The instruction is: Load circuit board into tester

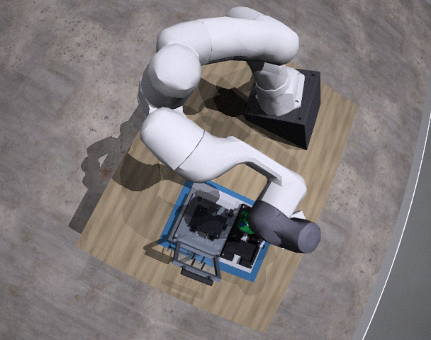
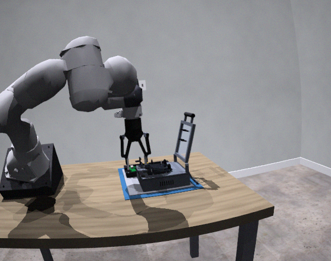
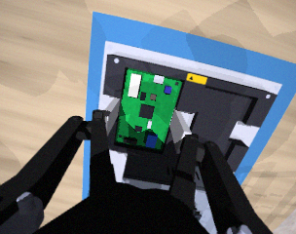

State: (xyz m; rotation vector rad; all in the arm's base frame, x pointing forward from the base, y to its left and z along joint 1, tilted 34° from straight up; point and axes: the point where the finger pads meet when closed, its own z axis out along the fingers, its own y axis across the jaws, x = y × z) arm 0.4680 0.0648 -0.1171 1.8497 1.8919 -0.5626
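My gripper is now 2 cm above the green circuit board. Also, from my hand: tester lid: 19 cm ahead, 17 cm to the right, 14 cm above; tester: 13 cm to the right, 9 cm ahead, 7 cm above.
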